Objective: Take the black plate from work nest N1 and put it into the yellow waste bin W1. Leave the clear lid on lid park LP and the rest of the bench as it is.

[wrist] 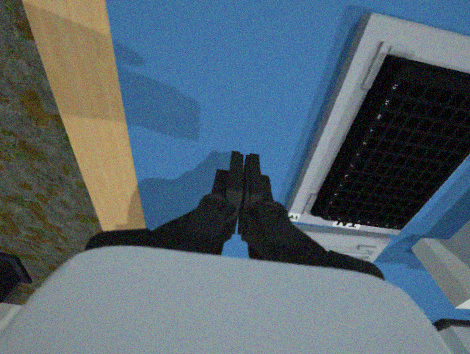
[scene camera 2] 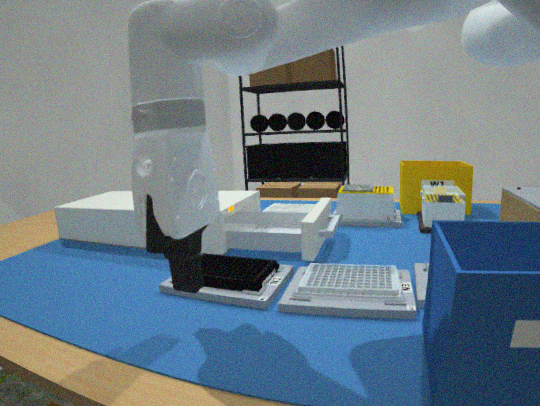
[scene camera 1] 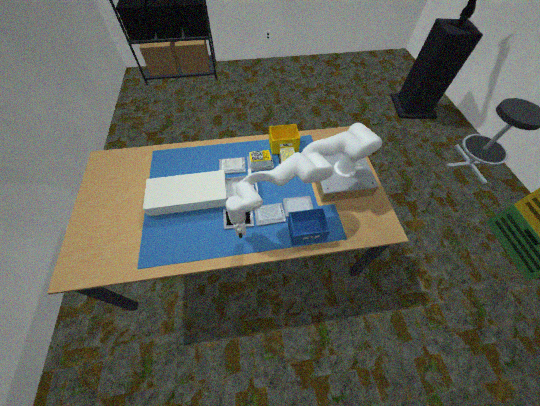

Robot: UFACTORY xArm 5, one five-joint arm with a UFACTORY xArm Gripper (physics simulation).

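Places are measured from the arm's base along level axes (x ahead, y left, z up), in millimetres.
Where they show: gripper, between the fingertips: [wrist: 241, 172] [scene camera 2: 189, 288] [scene camera 1: 241, 233]; arm's base, origin of its link: [scene camera 1: 344, 169].
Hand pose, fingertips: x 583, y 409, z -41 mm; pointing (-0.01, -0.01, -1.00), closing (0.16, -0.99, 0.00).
Each offset is from my fingertips to the top centre of the thing. "spot": to the spot under its first point.
The black plate @[dx +28, dy -113, dz -19 mm] [scene camera 1: 247, 218] [scene camera 2: 235, 272] [wrist: 400, 145] lies in the grey work nest N1 @[dx +28, dy -113, dz -29 mm] [scene camera 2: 235, 299] [wrist: 345, 115]. My gripper [scene camera 1: 240, 234] [scene camera 2: 186, 288] [wrist: 241, 172] is shut and empty. It is low over the blue mat, beside the nest's long side on the table's front-edge side, apart from the plate in the wrist view. In scene view 2 it hides part of the plate and nest. The yellow waste bin W1 @[dx -230, dy -677, dz +75 mm] [scene camera 1: 284, 137] [scene camera 2: 412, 190] stands at the back. A pale nest @[spot: dx -307, dy -199, dz -25 mm] [scene camera 1: 298, 204] stands behind the blue bin; I cannot make out its label or a clear lid.
A white plate @[dx -144, dy -140, dz -19 mm] [scene camera 1: 270, 214] [scene camera 2: 350, 279] sits on nest N3, beside N1. A blue bin @[dx -343, dy -38, dz +75 mm] [scene camera 1: 308, 227] [scene camera 2: 480, 320] stands beyond it. A long white box [scene camera 1: 185, 192] [scene camera 2: 95, 220] with an open drawer @[spot: dx -60, dy -235, dz +13 mm] [scene camera 2: 315, 227] stands behind N1. A yellow-topped box @[dx -79, dy -517, dz +32 mm] [scene camera 2: 367, 206] stands farther back.
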